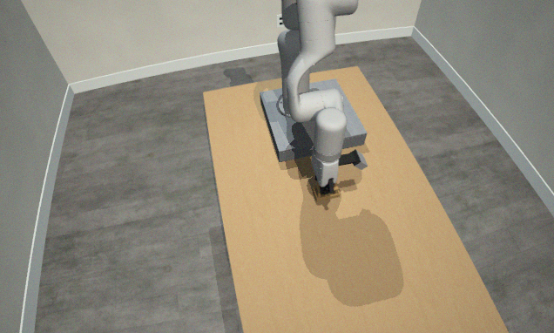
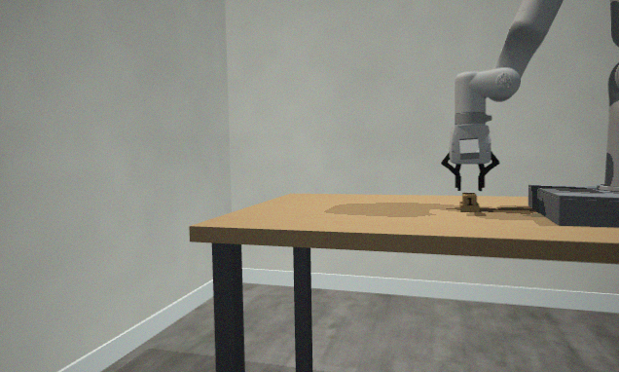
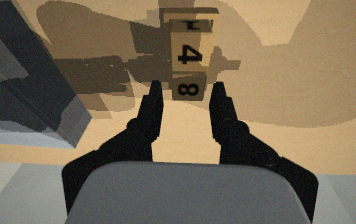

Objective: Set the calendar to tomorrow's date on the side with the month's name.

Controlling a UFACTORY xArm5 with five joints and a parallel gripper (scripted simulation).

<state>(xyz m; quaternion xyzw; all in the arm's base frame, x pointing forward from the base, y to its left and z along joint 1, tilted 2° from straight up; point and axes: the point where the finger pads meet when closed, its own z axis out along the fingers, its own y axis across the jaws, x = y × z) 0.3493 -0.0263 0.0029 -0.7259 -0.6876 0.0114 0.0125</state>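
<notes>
Now: hand 4 cm above the wooden cube. Round my hand: wooden tray: 2 cm to the left, 6 cm below.
</notes>
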